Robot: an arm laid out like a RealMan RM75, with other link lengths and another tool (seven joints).
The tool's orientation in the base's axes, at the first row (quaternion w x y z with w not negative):
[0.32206 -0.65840 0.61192 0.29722]
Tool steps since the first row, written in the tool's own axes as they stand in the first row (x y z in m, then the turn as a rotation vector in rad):
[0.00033 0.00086 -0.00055 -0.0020 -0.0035 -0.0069]
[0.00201 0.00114 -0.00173 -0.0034 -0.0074 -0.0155]
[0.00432 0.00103 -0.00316 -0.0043 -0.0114 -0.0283]
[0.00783 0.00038 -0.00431 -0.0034 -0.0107 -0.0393]
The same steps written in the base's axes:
[-0.00083 -0.00067 0.00003 0.0033 -0.0041 0.0060]
[-0.00099 -0.00265 -0.00058 0.0071 -0.0098 0.0127]
[-0.00071 -0.00519 -0.00151 0.0110 -0.0192 0.0215]
[0.00019 -0.00822 -0.00352 0.0103 -0.0284 0.0275]

